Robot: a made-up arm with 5 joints.
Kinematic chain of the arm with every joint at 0, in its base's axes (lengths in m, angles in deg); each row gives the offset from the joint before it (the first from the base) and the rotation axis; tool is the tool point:
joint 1: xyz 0 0 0.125 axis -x
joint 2: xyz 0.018 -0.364 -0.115 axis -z
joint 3: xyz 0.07 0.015 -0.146 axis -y
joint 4: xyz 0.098 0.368 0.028 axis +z
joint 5: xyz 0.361 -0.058 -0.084 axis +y
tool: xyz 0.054 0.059 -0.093
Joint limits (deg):
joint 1: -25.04..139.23
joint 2: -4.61..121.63
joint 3: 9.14..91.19
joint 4: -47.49..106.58
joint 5: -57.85..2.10
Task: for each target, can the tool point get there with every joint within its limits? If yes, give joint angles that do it. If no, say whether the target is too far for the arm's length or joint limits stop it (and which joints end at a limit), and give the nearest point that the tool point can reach.
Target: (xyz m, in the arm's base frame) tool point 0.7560 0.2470 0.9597
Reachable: yes | joints 121.76 93.33 22.12 56.70 -31.51
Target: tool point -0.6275 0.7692 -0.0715
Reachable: no: joint limits stop it (at a limit: joint 2, joint 3, joint 4) | nearest point -0.0049 0.5551 -0.0168 | short by 0.661 m
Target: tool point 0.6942 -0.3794 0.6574
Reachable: yes | joints 49.31 71.00 50.13 21.15 -24.55
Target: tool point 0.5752 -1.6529 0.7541
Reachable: no: too far | nearest point 0.4025 -1.1110 0.5479 | short by 0.605 m
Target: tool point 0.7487 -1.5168 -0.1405
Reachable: no: too far | nearest point 0.5103 -1.1244 -0.0718 | short by 0.464 m
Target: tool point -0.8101 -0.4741 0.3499
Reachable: no: joint limits stop it (at a limit: joint 2, joint 4, joint 5) | nearest point -0.1923 -0.7111 0.4623 | short by 0.671 m
